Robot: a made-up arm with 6 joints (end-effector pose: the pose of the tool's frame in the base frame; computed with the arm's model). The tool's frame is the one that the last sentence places.
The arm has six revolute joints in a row. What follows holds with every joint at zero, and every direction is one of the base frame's.
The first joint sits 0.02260 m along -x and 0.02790 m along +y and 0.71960 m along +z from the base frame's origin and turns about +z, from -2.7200 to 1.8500 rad.
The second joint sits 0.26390 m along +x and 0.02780 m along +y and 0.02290 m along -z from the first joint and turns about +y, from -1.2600 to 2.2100 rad.
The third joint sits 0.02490 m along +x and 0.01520 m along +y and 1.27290 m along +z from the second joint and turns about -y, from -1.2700 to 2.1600 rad.
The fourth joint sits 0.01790 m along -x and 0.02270 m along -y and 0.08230 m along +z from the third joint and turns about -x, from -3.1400 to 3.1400 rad.
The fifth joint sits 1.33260 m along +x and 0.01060 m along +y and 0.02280 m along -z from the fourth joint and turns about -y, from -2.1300 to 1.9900 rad.
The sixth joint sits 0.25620 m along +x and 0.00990 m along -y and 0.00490 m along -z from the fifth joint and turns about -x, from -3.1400 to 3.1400 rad.
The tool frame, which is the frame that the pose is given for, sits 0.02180 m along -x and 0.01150 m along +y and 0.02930 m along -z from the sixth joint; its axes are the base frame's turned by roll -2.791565, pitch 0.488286 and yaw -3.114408 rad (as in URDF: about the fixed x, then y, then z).
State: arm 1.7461 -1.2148 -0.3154 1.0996 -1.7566 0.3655
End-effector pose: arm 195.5 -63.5 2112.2 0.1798 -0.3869 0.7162 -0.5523
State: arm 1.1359 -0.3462 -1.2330 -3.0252 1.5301 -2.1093
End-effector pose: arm 244.4 545.3 811.9 0.4423 0.7488 -0.0460 0.4914
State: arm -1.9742 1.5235 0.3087 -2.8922 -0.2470 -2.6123
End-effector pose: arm -861.8 -2010.6 -671.7 0.4292 -0.5291 -0.7269 0.0861
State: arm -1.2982 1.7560 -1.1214 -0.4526 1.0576 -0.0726
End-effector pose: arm -16.0 -140.7 -171.9 0.6394 -0.5270 -0.5289 -0.1837
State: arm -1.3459 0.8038 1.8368 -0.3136 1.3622 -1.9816
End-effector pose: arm 320.8 -1574.8 2866.5 0.8402 -0.4069 0.3564 0.0389
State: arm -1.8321 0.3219 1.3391 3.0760 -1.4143 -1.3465
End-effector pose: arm -338.2 -1043.3 3221.2 0.0469 -0.4776 0.5748 0.6627
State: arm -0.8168 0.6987 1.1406 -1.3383 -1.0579 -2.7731
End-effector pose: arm 1787.5 -1565.6 2306.9 0.2060 -0.2178 0.1535 -0.9416
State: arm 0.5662 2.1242 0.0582 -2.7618 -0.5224 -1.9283
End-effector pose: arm 621.6 490.2 -1435.0 0.0852 0.8167 -0.3635 0.4400
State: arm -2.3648 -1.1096 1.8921 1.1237 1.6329 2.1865
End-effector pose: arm 1669.0 1413.5 1267.9 0.1128 -0.2477 -0.8921 0.3605
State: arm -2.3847 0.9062 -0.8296 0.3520 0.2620 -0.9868
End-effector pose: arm -798.4 -786.2 -76.8 0.1153 -0.8470 -0.1749 -0.4887
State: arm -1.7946 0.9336 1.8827 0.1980 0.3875 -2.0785
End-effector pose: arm -424.0 -1992.7 2766.5 0.8243 0.2150 0.5235 0.0133
